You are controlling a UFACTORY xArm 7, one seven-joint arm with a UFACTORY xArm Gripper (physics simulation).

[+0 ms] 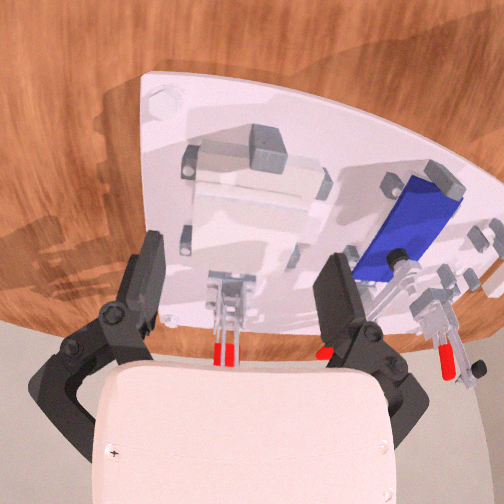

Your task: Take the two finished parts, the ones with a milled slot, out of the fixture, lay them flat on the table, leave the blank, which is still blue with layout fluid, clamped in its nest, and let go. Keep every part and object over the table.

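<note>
My gripper (242,272) is open and empty, hanging above the near edge of the white fixture plate (280,210). Between and beyond its fingers, a pale finished part (250,200) with a shallow slot across it lies in the left nest, framed by grey stop blocks. The blue blank (407,227) sits in the middle nest to the right, with a clamp's black tip (397,257) resting on its near end. A third nest at the right edge is cut off; only a pale corner (495,282) shows there.
Toggle clamps with red handles stand along the plate's near edge: one in front of the pale part (227,320), one at the right (445,340) with its arm swung back. The wooden table (65,175) surrounds the plate; its near edge runs just behind the clamps.
</note>
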